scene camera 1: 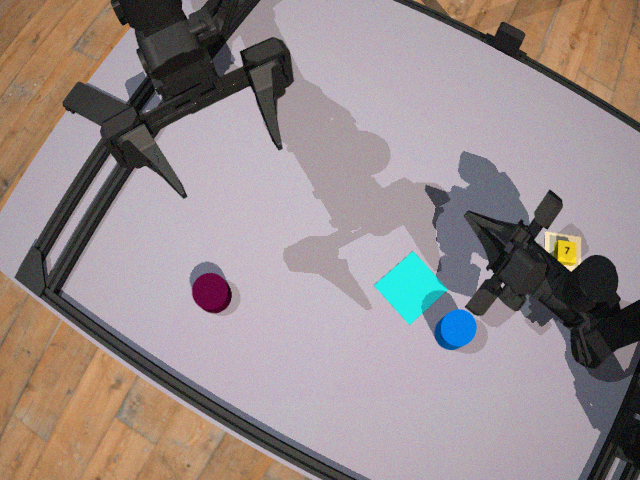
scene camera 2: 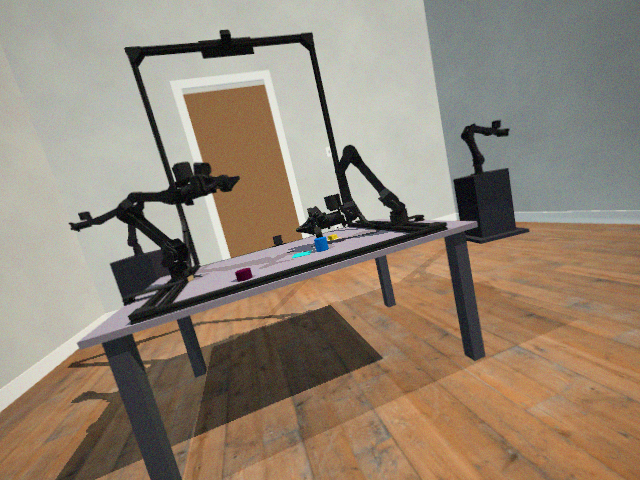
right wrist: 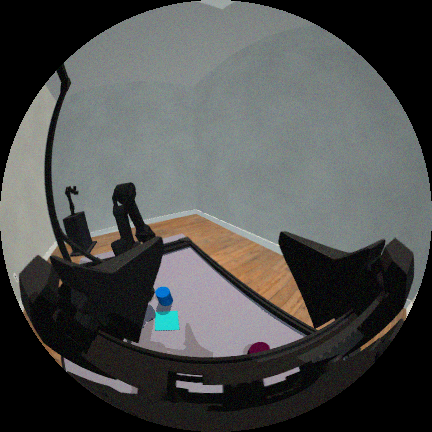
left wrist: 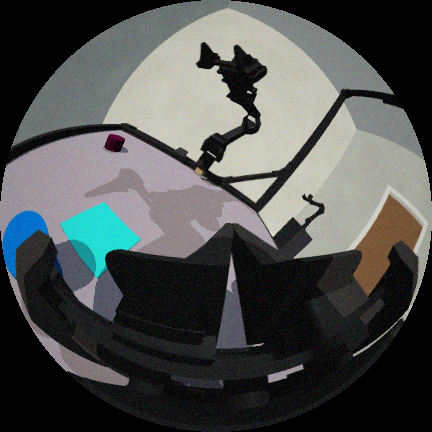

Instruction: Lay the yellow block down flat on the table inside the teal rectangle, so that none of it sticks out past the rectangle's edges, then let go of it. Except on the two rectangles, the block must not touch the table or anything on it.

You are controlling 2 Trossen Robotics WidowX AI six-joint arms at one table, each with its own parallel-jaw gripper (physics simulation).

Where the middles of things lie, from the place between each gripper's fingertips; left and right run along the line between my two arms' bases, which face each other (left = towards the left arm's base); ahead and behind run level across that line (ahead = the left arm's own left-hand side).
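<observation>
Counting from my left hand, I find the teal rectangle (scene camera 1: 411,287) 9 cm below it and 10 cm ahead of it. The maroon cylinder (scene camera 1: 210,291) is 7 cm below my left hand, 29 cm ahead of it and 20 cm to the right of it, while the blue cylinder (scene camera 1: 457,328) is 7 cm below that same left hand, 12 cm ahead of it and 9 cm to the left of it. By its middle, the teal rectangle is nearer to my left hand than to my right hand.
From my right hand, the maroon cylinder is 33 cm below, 8 cm ahead and 3 cm to the right. The teal rectangle is 34 cm below my right hand, 10 cm behind it and 17 cm to the left of it, and the blue cylinder is 32 cm below this hand, 9 cm behind it and 25 cm to the left of it.
</observation>
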